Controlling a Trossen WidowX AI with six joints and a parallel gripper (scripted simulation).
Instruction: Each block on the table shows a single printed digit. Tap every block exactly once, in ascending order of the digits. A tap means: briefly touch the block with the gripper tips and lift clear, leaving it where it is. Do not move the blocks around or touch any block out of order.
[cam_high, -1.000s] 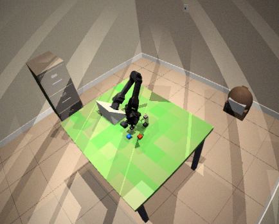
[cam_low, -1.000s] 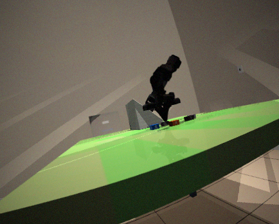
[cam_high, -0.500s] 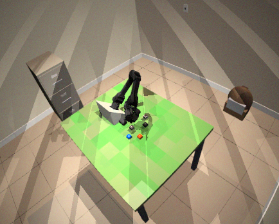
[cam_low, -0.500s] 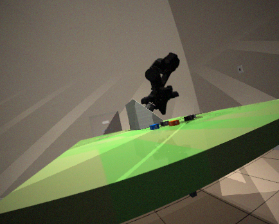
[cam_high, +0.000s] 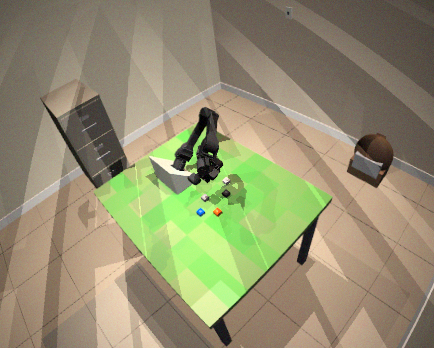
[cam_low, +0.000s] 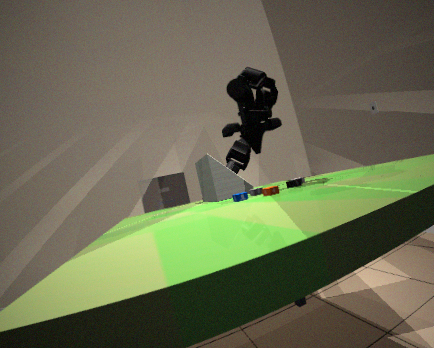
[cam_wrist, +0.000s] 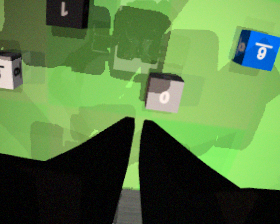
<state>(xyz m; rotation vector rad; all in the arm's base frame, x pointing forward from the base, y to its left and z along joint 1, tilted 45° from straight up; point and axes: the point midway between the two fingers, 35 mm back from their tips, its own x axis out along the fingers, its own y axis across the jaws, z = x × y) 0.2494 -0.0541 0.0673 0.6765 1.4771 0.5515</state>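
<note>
The black block lies 5 cm ahead of my gripper tip, 7 cm to the left of it and 11 cm below it. From my gripper tip the other things lie so: orange block 10 cm ahead, 5 cm to the right, 11 cm below; then grey block 2 cm behind, 3 cm to the right, 11 cm below; then blue block 3 cm ahead, 11 cm to the right, 11 cm below.
</note>
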